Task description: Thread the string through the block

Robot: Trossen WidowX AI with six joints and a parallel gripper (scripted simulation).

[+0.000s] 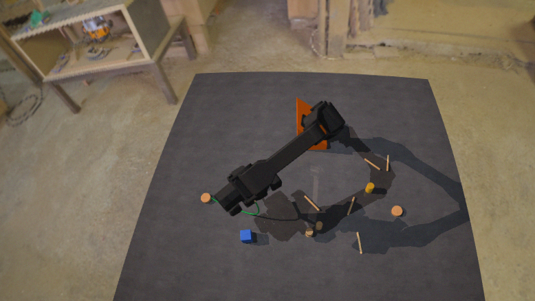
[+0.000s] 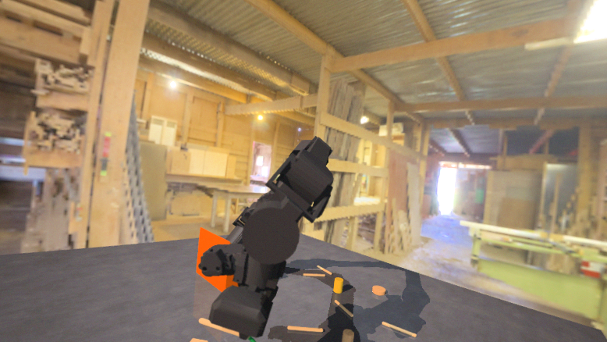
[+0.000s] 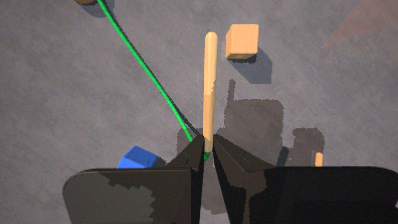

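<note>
Right now the wooden block is 10 cm behind my gripper tip, 8 cm below it and 3 cm to the right of it. Round my gripper tip: blue cube 11 cm ahead, 8 cm below, 2 cm to the right; thin wooden stick 1 cm to the right, 1 cm behind; round wooden button 21 cm to the right, 9 cm below, 1 cm behind.
</note>
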